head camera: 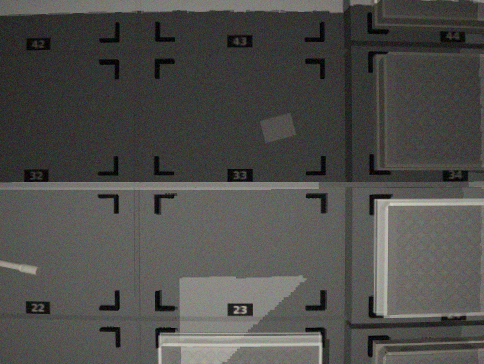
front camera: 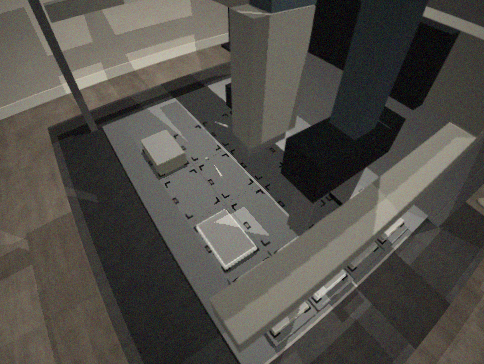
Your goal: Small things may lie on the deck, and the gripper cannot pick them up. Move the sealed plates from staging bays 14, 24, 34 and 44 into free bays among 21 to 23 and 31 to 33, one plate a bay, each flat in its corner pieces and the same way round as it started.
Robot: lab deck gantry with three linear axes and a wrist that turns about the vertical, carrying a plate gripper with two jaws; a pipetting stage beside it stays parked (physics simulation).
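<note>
Four sealed plates lie in the staging column at the right: bay 14, bay 24, bay 34 and bay 44. Each shows partly in the head view, flat within its visible corner pieces. The black body of my gripper hangs above the deck's right part in the front view. Its jaws are hidden or lost in shadow, and no jaws show in the head view, so their opening cannot be told. Bays 23 and 33 show no plate; a pale square scrap lies in bay 33.
A plate lies in bay 13. A tall pale block stands at the left. A thin stick lies in bay 22, another stick farther back. A long beam crosses the front; the pale column stands behind.
</note>
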